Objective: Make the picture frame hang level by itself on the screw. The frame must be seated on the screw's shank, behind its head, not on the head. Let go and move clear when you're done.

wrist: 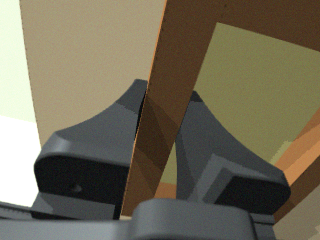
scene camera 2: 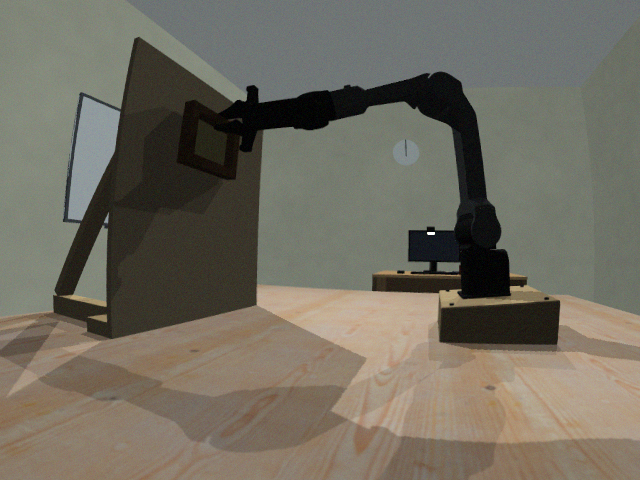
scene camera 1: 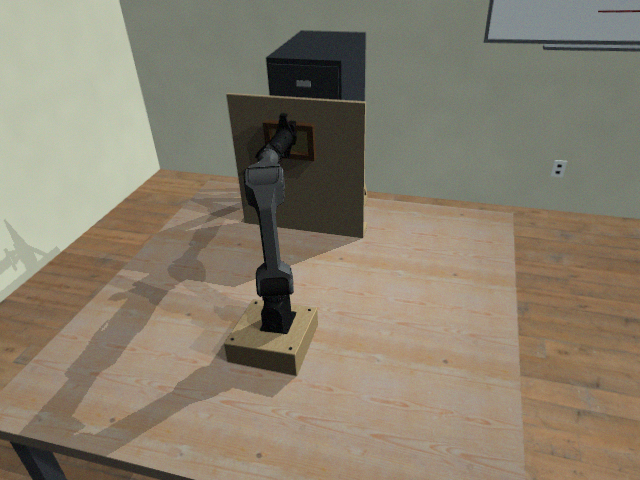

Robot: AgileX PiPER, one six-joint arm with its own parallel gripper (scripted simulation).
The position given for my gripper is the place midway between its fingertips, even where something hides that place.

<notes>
In view: my gripper [scene camera 2: 217, 122].
My gripper also shows in the wrist view [wrist: 162, 100].
</notes>
